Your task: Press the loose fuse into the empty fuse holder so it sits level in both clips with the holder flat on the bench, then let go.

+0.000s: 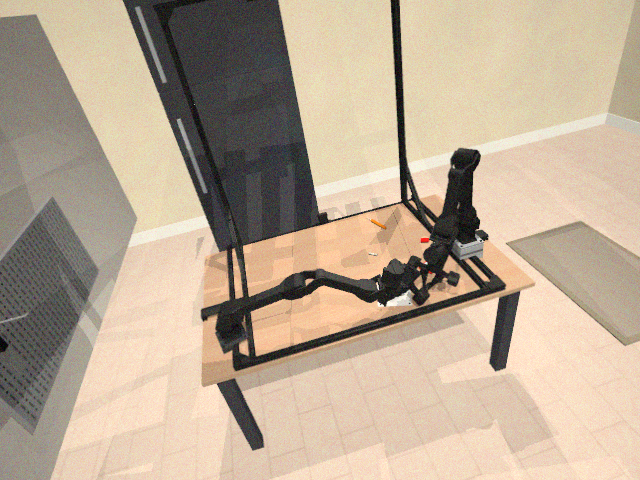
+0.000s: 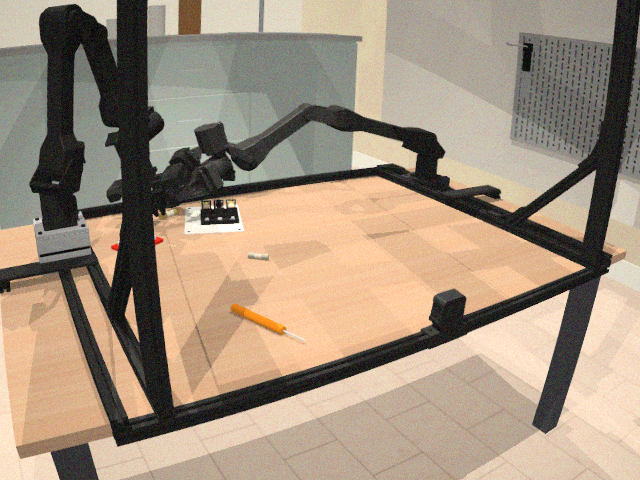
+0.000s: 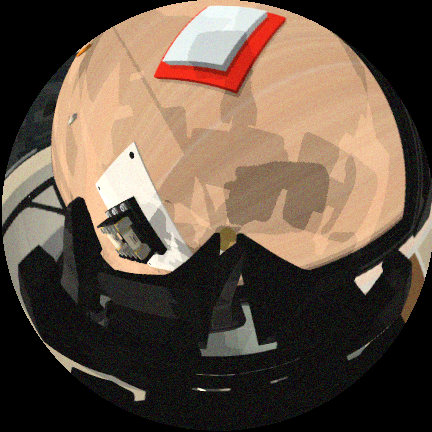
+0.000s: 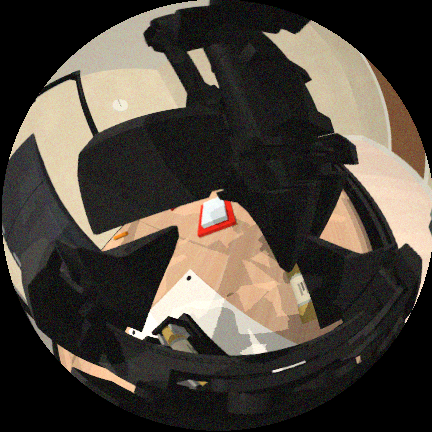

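Where they show: left gripper, fingertip midpoint: (image 1: 425,288) (image 2: 161,215) (image 3: 227,237) (image 4: 292,263); right gripper, fingertip midpoint: (image 1: 420,274) (image 2: 164,204) (image 3: 159,228) (image 4: 234,232); left arm's base, origin of the base link: (image 1: 465,238) (image 2: 59,223); right arm's base, origin of the base link: (image 1: 231,334) (image 2: 425,176).
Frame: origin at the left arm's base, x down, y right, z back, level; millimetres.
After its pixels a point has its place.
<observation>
The holder, a black block with metal clips (image 2: 219,214) @[x 56, y -51, z -348 mm] (image 3: 142,227) @[x 66, y -87, z -320 mm], is on a white plate (image 2: 193,227) @[x 75, y -50, z -288 mm] (image 3: 132,170) @[x 75, y -40, z -282 mm] (image 4: 192,297) @[x 75, y -49, z -289 mm] lying on the bench. The loose fuse (image 2: 170,212) @[x 66, y -142, z -265 mm] (image 3: 228,239) @[x 64, y -136, z -239 mm] (image 4: 301,292) @[x 64, y -146, z -266 mm], pale with gold end caps, is beside the plate, at the tips of my left gripper (image 3: 227,237) @[x 68, y -137, z -241 mm] (image 4: 292,263) @[x 68, y -137, z -241 mm]. Those fingers are nearly closed, with a gold end showing between them, so the left gripper is shut on the fuse. Whether the fuse touches the bench is unclear. My right gripper (image 4: 234,232) @[x 29, y -94, z -238 mm] is open and empty above the plate, close to the left gripper.
A red piece with a pale block on top (image 3: 215,42) (image 4: 215,215) @[x 63, y -30, z -175 mm] lies near the left arm's base. A small grey-white cylinder (image 1: 372,253) @[x 68, y 152, z -345 mm] (image 2: 257,256) @[x 71, y 155, z -340 mm] and an orange screwdriver (image 1: 377,223) @[x 67, y 362, z -244 mm] (image 2: 258,319) @[x 67, y 369, z -238 mm] lie on the bench. A black frame post (image 2: 135,206) @[x -178, y 517, z -41 mm] hides part of the left arm.
</observation>
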